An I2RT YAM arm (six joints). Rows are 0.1 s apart.
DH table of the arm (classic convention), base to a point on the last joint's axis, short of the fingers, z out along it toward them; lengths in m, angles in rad. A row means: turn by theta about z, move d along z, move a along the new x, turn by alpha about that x. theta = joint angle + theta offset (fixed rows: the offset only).
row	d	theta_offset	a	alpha
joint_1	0.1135	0	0.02	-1.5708
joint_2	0	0	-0.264	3.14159
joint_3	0	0.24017	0.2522	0
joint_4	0	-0.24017	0.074	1.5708
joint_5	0	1.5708	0	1.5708
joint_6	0.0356	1.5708	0	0
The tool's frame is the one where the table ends.
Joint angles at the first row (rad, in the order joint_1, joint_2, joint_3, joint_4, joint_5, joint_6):
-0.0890, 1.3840, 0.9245, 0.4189, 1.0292, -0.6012
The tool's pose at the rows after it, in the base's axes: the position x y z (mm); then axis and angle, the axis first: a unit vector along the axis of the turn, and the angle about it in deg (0 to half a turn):
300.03 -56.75 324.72 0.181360 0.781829 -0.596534 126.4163
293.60 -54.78 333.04 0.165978 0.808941 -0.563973 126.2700
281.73 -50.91 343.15 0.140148 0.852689 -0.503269 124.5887
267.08 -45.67 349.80 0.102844 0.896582 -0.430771 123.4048
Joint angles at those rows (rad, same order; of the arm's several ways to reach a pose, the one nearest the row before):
-0.0882, 1.3503, 0.9437, 0.3568, 1.0075, -0.5983
-0.0874, 1.3114, 0.9849, 0.1795, 0.9488, -0.5168
-0.0875, 1.2544, 1.0278, -0.0270, 0.8234, -0.4133
-0.0875, 1.1952, 1.0540, -0.2014, 0.6722, -0.3421

